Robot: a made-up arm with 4 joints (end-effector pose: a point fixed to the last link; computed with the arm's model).
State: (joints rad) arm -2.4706 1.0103 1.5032 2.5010
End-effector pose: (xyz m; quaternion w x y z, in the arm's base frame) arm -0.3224 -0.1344 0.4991 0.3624 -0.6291 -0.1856 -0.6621
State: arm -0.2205 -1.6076 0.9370 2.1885
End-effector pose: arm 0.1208 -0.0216 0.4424 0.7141 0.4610 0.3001 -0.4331
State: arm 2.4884 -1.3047 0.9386 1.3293
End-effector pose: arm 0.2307 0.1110 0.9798 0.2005 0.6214 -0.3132 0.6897
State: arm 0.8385 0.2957 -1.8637 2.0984
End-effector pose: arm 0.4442 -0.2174 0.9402 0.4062 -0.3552 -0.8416 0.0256
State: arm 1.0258 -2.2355 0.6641 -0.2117
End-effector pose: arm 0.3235 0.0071 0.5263 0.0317 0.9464 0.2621 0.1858
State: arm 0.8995 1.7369 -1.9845 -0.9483
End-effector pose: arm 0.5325 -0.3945 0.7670 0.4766 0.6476 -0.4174 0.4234
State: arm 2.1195 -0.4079 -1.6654 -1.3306
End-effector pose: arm 0.1001 -0.0610 1.2044 0.8879 -0.1679 0.0430 0.4262
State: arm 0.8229 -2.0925 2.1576 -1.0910
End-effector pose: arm 0.3213 -0.0460 0.4766 0.2189 -0.4470 -0.7828 -0.3734
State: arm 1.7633 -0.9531 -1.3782 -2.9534
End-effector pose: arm 0.2188 -0.0554 1.0272 0.7102 0.3603 0.5885 -0.1397
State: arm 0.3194 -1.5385 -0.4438 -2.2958
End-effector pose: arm 0.4205 0.0120 0.6496 0.6600 -0.2754 0.6368 -0.2882
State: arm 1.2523 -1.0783 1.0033 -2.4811
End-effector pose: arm 0.2976 0.0639 0.8333 0.7826 0.1890 -0.3470 -0.4809
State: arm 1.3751 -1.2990 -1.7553 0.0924
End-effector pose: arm 0.4178 0.1298 0.9934 0.5456 -0.5678 0.0796 0.6112
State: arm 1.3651 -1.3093 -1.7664 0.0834
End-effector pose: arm 0.4230 0.1299 0.9874 0.5445 -0.5622 0.0903 0.6159
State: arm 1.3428 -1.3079 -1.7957 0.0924
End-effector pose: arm 0.4313 0.1289 0.9816 0.5413 -0.5450 0.0938 0.6334
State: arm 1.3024 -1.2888 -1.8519 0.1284
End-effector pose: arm 0.4441 0.1260 0.9757 0.5354 -0.5093 0.0856 0.6683
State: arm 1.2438 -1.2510 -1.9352 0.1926
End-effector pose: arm 0.4618 0.1204 0.9692 0.5273 -0.4520 0.0624 0.7167
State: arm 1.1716 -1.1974 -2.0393 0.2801
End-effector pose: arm 0.4839 0.1112 0.9615 0.5191 -0.3746 0.0232 0.7679
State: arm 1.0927 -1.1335 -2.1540 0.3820
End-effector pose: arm 0.5088 0.0979 0.9514 0.5130 -0.2833 -0.0296 0.8098
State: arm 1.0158 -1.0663 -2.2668 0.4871
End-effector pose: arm 0.5338 0.0817 0.9389 0.5104 -0.1894 -0.0897 0.8340
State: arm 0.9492 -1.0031 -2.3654 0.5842
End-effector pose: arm 0.5558 0.0646 0.9252 0.5113 -0.1058 -0.1489 0.8398
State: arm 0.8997 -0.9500 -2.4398 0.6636
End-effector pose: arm 0.5720 0.0495 0.9135 0.5141 -0.0425 -0.1994 0.8331
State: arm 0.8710 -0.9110 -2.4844 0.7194
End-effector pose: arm 0.5813 0.0382 0.9072 0.5170 -0.0048 -0.2368 0.8226
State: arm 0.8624 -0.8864 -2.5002 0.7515
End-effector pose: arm 0.5842 0.0313 0.9078 0.5188 0.0088 -0.2606 0.8141
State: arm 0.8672 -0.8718 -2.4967 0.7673
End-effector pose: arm 0.5829 0.0276 0.9135 0.5195 0.0065 -0.2751 0.8089
